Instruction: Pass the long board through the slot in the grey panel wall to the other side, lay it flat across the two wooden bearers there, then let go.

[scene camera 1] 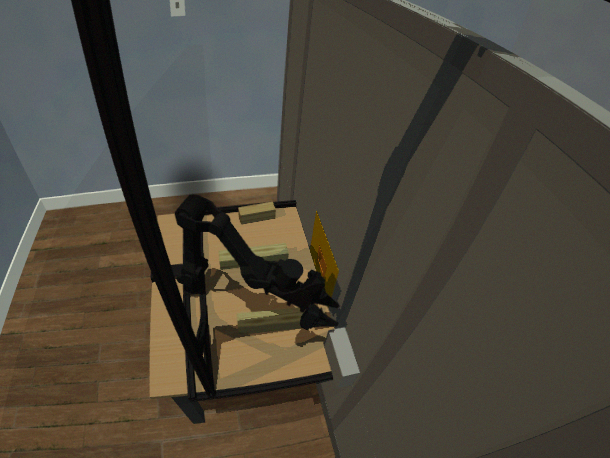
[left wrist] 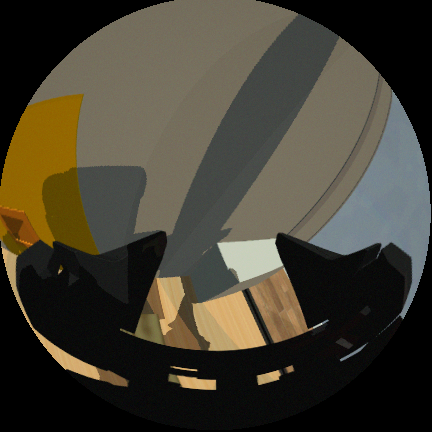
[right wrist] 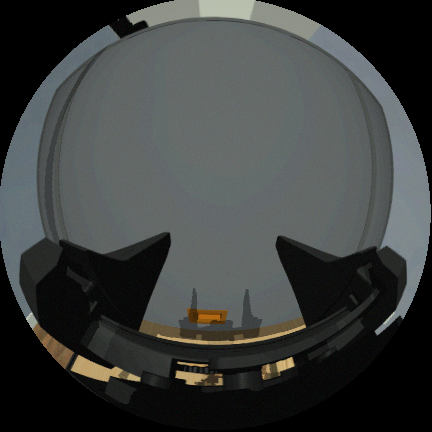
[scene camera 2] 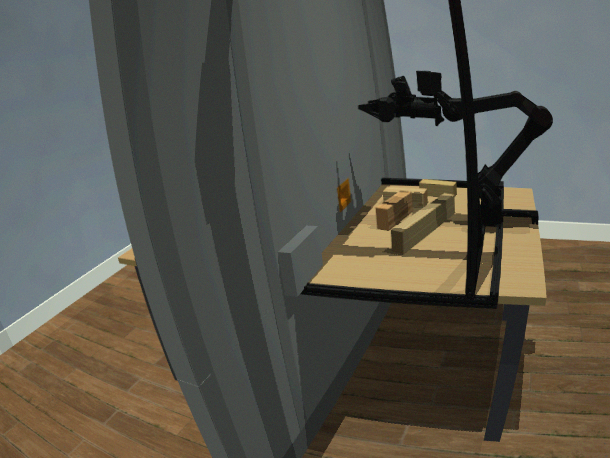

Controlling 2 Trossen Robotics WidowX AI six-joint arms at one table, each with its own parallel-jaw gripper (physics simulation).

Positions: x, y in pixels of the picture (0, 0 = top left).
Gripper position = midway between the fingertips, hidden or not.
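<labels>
My right gripper [scene camera 2: 363, 104] open, nothing in its grasp. My left gripper [scene camera 1: 338, 315] open too, holding nothing.
</labels>
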